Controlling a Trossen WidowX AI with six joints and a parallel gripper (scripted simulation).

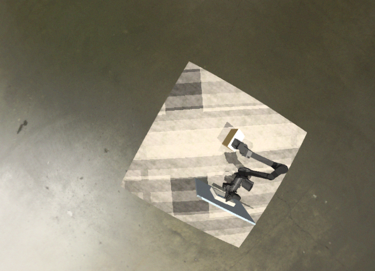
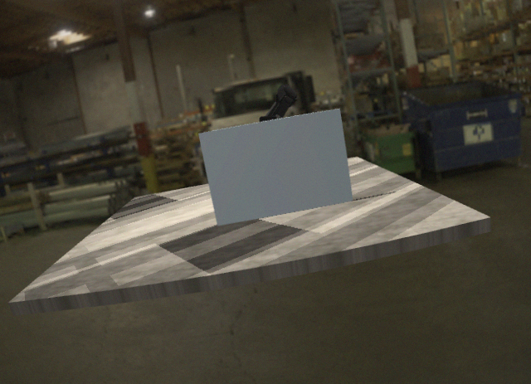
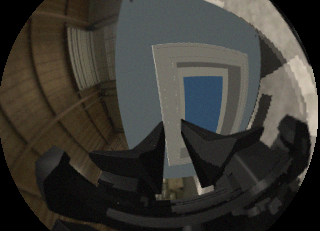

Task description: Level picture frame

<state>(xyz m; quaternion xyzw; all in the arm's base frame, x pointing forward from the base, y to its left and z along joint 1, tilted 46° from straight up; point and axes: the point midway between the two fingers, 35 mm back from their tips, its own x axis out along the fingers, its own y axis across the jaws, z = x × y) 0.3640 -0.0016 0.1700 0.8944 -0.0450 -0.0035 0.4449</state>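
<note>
My gripper tip is 1 cm short of the picture frame, 1 cm to the left of it and 5 cm above it. Also, from my gripper tip: pale blue wall panel (2 cm ahead, 1 cm to the left, 8 cm below).
</note>
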